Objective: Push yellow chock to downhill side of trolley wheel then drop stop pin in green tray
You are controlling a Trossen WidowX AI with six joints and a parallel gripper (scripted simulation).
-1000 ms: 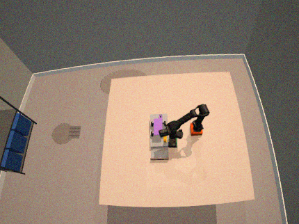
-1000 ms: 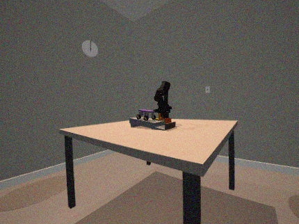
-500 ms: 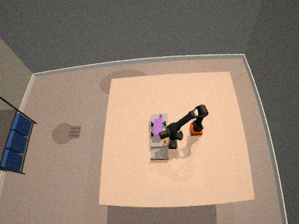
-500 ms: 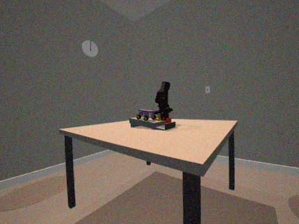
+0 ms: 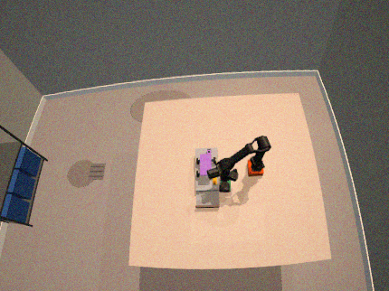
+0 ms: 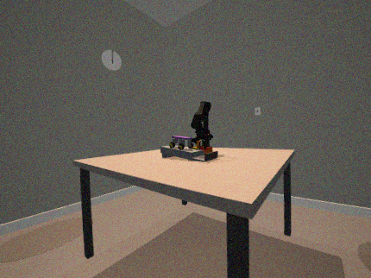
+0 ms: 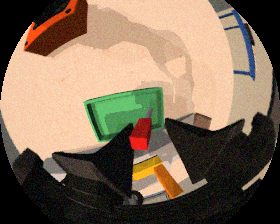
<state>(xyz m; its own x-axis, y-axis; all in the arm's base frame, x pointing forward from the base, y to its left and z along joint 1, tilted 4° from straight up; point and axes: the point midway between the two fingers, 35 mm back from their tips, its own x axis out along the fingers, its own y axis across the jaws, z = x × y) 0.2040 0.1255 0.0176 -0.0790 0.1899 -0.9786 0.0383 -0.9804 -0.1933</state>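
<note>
Right now the yellow chock is 70 mm ahead of my gripper tip, 20 mm to the right of it and 30 mm above it. The rest, counted from my gripper tip: grey ramp: 130 mm ahead, 100 mm to the right, 10 mm below; red-headed stop pin: right at my gripper tip; purple-topped trolley: 130 mm ahead, 100 mm to the right, 60 mm above.
</note>
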